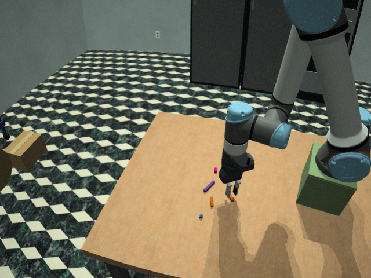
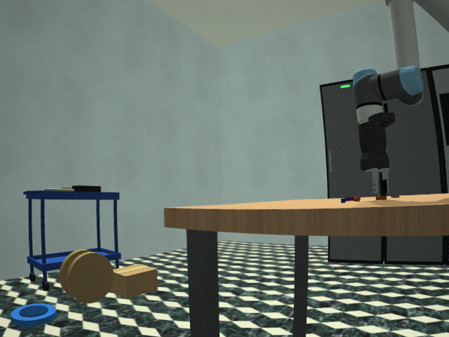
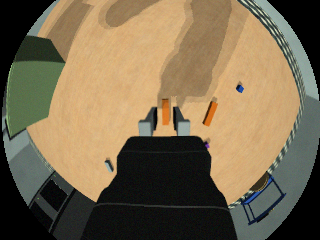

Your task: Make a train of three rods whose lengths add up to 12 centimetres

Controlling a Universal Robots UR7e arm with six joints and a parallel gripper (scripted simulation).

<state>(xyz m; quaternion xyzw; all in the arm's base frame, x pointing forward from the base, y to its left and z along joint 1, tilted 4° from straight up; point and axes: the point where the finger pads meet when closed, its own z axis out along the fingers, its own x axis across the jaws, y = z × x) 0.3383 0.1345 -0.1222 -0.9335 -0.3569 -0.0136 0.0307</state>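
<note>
Now: hand 90 mm short of the magenta rod, 110 mm to the left of it and 30 mm above it. From my hand the other things lie so: small blue rod (70 mm ahead, 120 mm to the left, 30 mm below); grey rod (10 mm behind, 180 mm to the right, 30 mm below); purple rod (90 mm ahead, 20 mm to the right, 30 mm below).
</note>
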